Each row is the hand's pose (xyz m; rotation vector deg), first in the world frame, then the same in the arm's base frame.
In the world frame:
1: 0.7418 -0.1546 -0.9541 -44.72 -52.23 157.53
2: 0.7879 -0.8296 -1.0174 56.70 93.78 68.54
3: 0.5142 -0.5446 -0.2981 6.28 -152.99 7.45
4: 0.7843 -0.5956 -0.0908 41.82 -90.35 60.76
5: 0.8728 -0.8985 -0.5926 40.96 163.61 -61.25
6: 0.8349 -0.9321 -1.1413 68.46 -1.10 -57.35
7: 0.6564 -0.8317 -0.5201 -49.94 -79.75 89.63
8: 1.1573 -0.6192 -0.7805 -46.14 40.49 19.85
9: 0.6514 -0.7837 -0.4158 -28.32 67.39 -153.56
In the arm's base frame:
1: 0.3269 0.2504 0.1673 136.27 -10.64 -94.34
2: 0.0093 -0.2967 0.4153 -10.40 35.16 38.98
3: -0.4631 0.2788 0.0700 26.39 116.18 -48.70
4: -0.6109 0.4269 0.3434 -52.14 -116.16 110.65
5: -0.3579 -0.0800 0.5182 62.90 66.06 -50.92
6: 0.0607 -0.4371 0.4908 57.34 -87.07 -7.03
7: -0.4182 -0.0385 0.2919 141.76 70.87 -58.86
8: 0.0013 0.0947 0.7043 -76.80 -26.01 -41.84
9: -0.4767 0.0585 0.2729 76.84 -7.57 -142.58

